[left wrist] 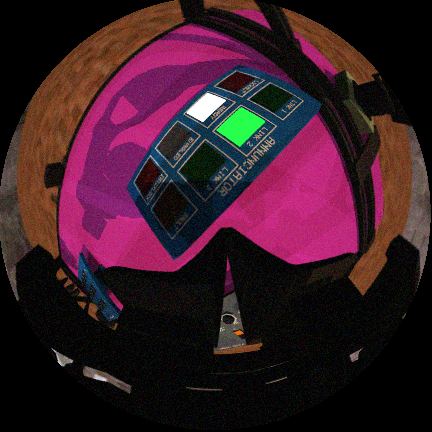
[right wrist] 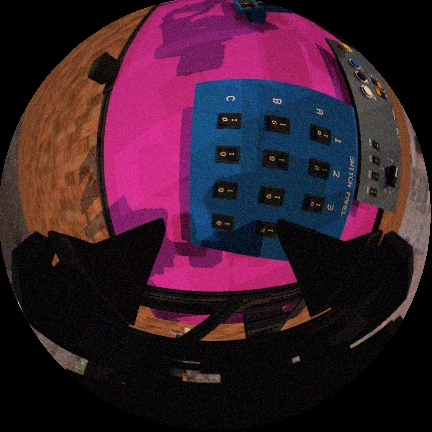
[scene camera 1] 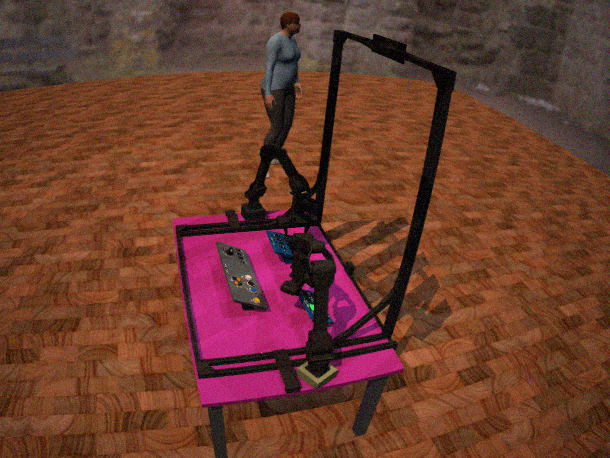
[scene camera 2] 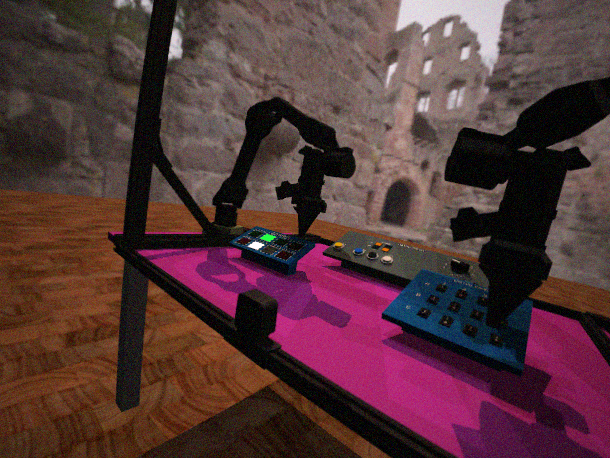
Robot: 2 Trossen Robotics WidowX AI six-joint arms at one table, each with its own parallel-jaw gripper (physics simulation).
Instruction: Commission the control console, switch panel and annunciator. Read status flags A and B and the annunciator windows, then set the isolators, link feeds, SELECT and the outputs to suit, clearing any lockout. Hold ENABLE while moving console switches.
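Places are measured from the left arm's base along level axes (x ahead, y left, z up), in metres.
Where they show: left gripper, between the fingertips: [left wrist: 225, 232] [scene camera 1: 296, 295] [scene camera 2: 300, 236]; right gripper, between the fingertips: [left wrist: 77, 288] [right wrist: 221, 224] [scene camera 2: 492, 317]; left arm's base, origin of its link: [scene camera 1: 317, 368] [scene camera 2: 224, 224]; right arm's base, origin of its link: [left wrist: 104, 321] [right wrist: 265, 331] [scene camera 1: 253, 206].
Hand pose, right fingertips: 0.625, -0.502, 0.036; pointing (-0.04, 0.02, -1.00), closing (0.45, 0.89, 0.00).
Observation:
Each offset is from my right fingertips to the top centre of the thing, as dx, dy, dz. "spot": to the spot under its first point. Level surfaces: height alone.
The blue switch panel [scene camera 2: 400, 310] [right wrist: 250, 100] has black rocker switches marked A, B, C; their positions are hard to read. My right gripper [scene camera 2: 495, 322] [right wrist: 221, 224] is open and empty over its fourth row; one finger hides the row's A end. The grey console @(spot: -0.077, +0.395, -0.007) [scene camera 1: 240, 275] [scene camera 2: 400, 270] [right wrist: 380, 120] has orange tiles, coloured buttons, small switches and a black knob. The annunciator @(-0.384, +0.288, +0.003) [scene camera 2: 280, 262] [left wrist: 185, 245] shows LINK 2 @(spot: -0.402, +0.299, -0.010) [left wrist: 241, 126] lit green and READY @(spot: -0.418, +0.265, -0.028) [left wrist: 206, 106] lit white; its other windows are dark. My left gripper [scene camera 2: 302, 234] [left wrist: 225, 232] is shut and empty, beside the annunciator.
A black rail frame edges the magenta table @(dz -0.075) [scene camera 1: 215, 330], with a tall black gantry [scene camera 1: 430, 165] at its right side. A black block [scene camera 2: 256, 312] stands on the near rail in scene camera 2. A person [scene camera 1: 284, 62] stands beyond the table's far end.

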